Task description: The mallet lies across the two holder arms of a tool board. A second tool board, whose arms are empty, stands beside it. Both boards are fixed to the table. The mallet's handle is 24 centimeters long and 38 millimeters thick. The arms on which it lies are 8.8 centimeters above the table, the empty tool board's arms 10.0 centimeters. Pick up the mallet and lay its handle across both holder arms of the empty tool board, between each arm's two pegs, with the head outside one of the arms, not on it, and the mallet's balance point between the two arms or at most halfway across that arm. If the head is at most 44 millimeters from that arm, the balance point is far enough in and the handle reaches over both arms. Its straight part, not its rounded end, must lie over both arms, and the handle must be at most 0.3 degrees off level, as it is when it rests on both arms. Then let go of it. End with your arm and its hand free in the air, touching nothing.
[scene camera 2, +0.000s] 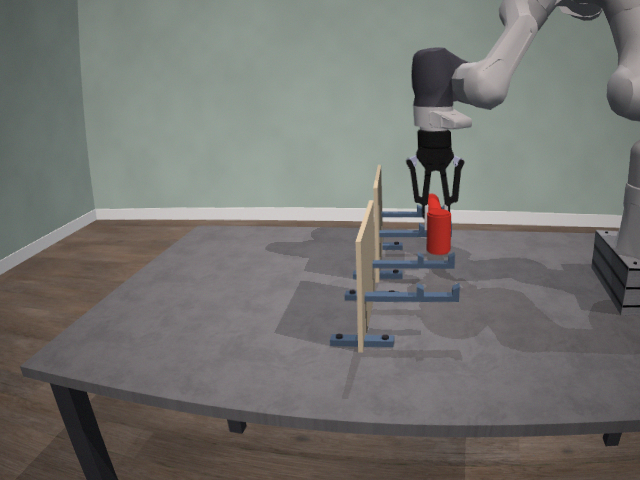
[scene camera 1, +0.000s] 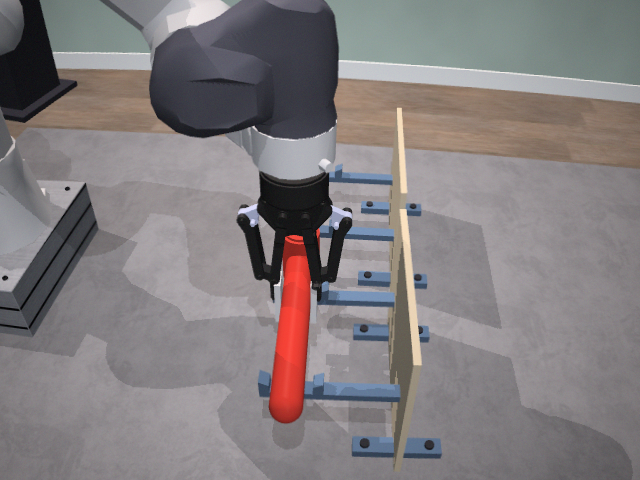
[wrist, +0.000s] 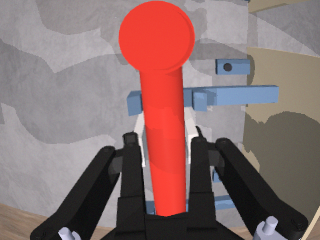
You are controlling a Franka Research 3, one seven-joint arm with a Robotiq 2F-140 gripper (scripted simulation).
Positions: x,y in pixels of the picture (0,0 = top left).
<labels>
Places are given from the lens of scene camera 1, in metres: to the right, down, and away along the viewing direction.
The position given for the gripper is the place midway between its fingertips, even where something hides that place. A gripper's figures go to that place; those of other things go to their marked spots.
gripper (scene camera 1: 296,314): -0.03, 0.10, 0.79
mallet (scene camera 1: 286,400): -0.04, 0.17, 0.62
tool board (scene camera 1: 402,334): 0.09, 0.11, 0.68
tool board (scene camera 1: 398,189): 0.11, -0.07, 0.87
</labels>
